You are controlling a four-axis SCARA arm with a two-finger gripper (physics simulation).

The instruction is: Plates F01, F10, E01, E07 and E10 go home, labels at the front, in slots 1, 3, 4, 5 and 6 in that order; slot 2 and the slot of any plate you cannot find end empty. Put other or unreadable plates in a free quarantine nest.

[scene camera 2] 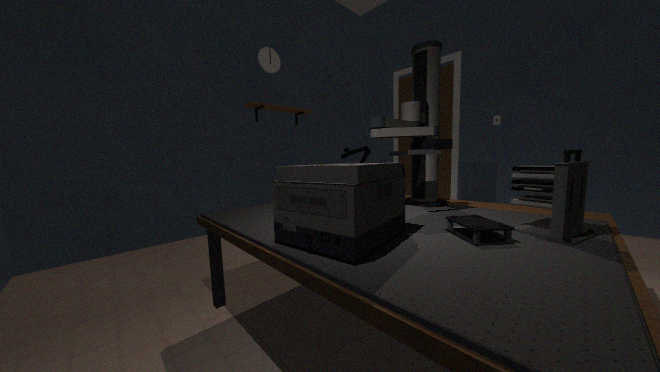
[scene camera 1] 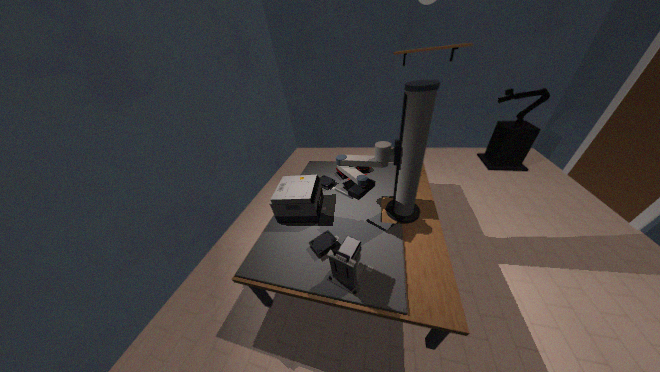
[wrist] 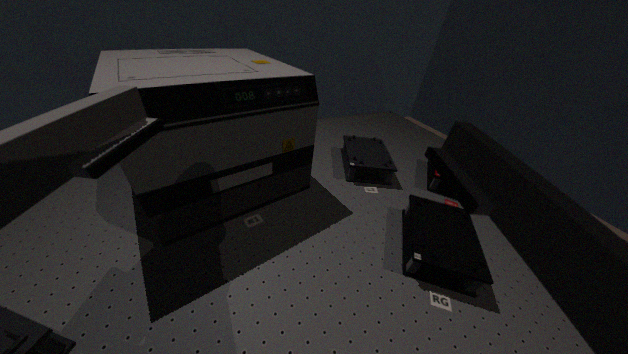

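Seen in the pictures: gripper, fingertip midpoint: (scene camera 2: 398, 152) (scene camera 1: 343, 183) (wrist: 298, 121); arm's base at its link origin: (scene camera 2: 424, 203) (scene camera 1: 402, 210).
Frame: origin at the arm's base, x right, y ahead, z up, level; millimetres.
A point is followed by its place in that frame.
My gripper (wrist: 298, 121) @(x -79, y 433, z 298 mm) is open and empty, its fingers wide apart at the left and right of the wrist view. It hangs above the perforated table, facing the reader. In the right half of the wrist view, a black nest (wrist: 445, 237) @(x 211, y 414, z 63 mm) stands behind the tag RG, and another dark nest (wrist: 368, 152) @(x 268, y 693, z 63 mm) stands farther back. An upright grey rack (scene camera 1: 345, 270) @(x -644, y 324, z 167 mm) (scene camera 2: 570, 200) @(x -627, y 381, z 134 mm) has several plates (scene camera 2: 534, 185) @(x -545, y 363, z 176 mm) stacked on one side. A pale plate (scene camera 1: 350, 246) @(x -545, y 311, z 235 mm) is at the top of that stack. No plate code is readable, and I cannot tell the slot numbers.
The boxy reader (scene camera 1: 296, 192) @(x -168, y 775, z 260 mm) (scene camera 2: 340, 207) @(x -232, y 968, z 156 mm) (wrist: 225, 145) @(x -93, y 645, z 173 mm) shows 008 on its front display. A low dark nest (scene camera 1: 324, 243) @(x -434, y 511, z 63 mm) (scene camera 2: 479, 222) @(x -428, y 533, z 63 mm) stands beside the rack. The arm's column (scene camera 1: 416, 150) @(x -74, y -13, z 558 mm) (scene camera 2: 432, 115) @(x -60, y 44, z 505 mm) rises at the table edge. Part of a dark fixture (wrist: 25, 332) @(x -339, y 523, z 63 mm) shows at lower left.
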